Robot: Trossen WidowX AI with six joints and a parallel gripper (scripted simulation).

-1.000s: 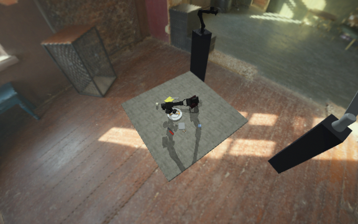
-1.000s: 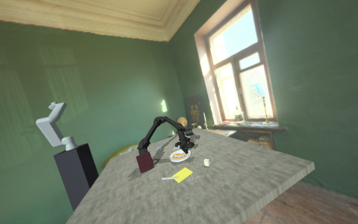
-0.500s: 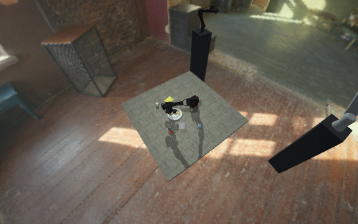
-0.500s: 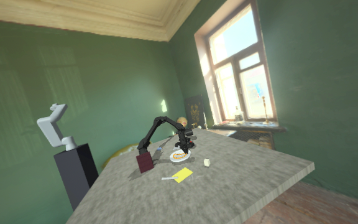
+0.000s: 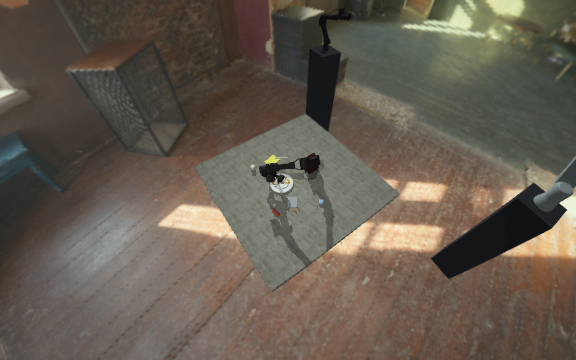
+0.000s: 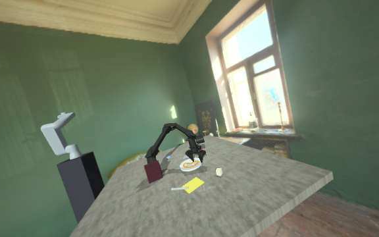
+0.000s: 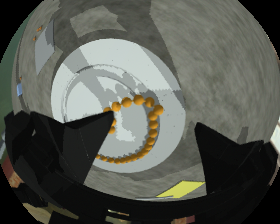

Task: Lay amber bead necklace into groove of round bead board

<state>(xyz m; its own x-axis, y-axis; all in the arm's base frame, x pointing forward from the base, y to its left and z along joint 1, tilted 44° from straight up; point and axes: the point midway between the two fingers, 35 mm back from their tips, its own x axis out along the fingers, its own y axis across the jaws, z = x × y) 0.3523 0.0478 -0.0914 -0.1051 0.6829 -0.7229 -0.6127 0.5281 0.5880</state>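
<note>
My gripper tip is 6 cm past the board, 4 cm to the right of it and 2 cm above it. Also, from my gripper tip: grey square (5 cm behind, 25 cm to the left, 2 cm below); small white cube (9 cm ahead, 23 cm to the right); yellow card (10 cm behind, 23 cm to the right, 2 cm below).
</note>
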